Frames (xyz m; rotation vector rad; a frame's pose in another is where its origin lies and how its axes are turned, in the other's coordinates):
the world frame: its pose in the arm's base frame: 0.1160 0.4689 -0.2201 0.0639 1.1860 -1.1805
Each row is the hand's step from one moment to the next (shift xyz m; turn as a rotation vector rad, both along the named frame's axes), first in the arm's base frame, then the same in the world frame.
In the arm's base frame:
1: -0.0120 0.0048 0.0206 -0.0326 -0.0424 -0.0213
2: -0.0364 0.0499 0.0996 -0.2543 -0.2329 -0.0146
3: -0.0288 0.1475 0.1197 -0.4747 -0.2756 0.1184
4: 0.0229 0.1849 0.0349 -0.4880 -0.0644 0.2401
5: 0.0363 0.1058 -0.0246 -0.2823 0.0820 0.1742
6: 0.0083 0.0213 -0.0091 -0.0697 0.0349 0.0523
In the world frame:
1: -0.0171 -0.0172 -0.0018 0.0474 -0.0320 -0.0065
2: -0.1029 -0.0553 -0.0096 0.1930 -0.2832 -0.0409
3: -0.1840 -0.0161 -0.0531 0.1465 -0.5317 -0.1053
4: -0.1521 0.0820 -0.0779 -0.0832 -0.5089 -0.1845
5: -0.0567 0.0868 -0.0488 -0.1541 -0.2588 -0.1613
6: -0.0085 0.0203 -0.0110 -0.0547 -0.0621 -0.0443

